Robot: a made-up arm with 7 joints.
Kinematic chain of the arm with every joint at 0, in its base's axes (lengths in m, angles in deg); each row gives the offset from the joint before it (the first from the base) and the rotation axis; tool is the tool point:
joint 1: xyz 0 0 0 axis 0 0.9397 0.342
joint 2: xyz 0 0 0 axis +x
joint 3: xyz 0 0 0 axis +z
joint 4: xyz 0.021 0 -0.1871 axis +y
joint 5: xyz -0.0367 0 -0.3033 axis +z
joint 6: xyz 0 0 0 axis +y
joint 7: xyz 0 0 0 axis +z
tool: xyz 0 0 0
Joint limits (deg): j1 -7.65..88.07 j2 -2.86..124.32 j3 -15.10..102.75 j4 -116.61..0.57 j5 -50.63..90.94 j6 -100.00..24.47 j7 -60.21..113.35
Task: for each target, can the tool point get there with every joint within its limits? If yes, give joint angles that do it. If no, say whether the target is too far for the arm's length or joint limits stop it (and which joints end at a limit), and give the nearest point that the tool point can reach.
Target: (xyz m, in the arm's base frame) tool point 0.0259 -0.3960 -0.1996
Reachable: no: joint limits stop it (at a limit: joint 2, joint 3) | nearest point 0.1563 -0.0408 -0.3496 | short by 0.407 m
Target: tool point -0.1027 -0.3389 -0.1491
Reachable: no: joint limits stop it (at a limit: joint 1, joint 2, joint 3) | nearest point -0.2922 -0.0982 -0.3287 | short by 0.355 m
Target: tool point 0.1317 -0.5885 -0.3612
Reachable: no: too far | nearest point 0.2792 -0.0951 -0.3593 | short by 0.515 m
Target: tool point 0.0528 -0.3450 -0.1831
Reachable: no: joint limits stop it (at a limit: joint 2, joint 3) | nearest point 0.2329 -0.0493 -0.2718 | short by 0.357 m
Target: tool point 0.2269 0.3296 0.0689
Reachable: yes | joints 23.18 75.74 44.68 -85.02 -15.40 -38.08 -0.51
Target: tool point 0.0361 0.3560 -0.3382
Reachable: yes | joints 7.42 42.00 24.09 -22.16 69.39 -29.65 -32.83
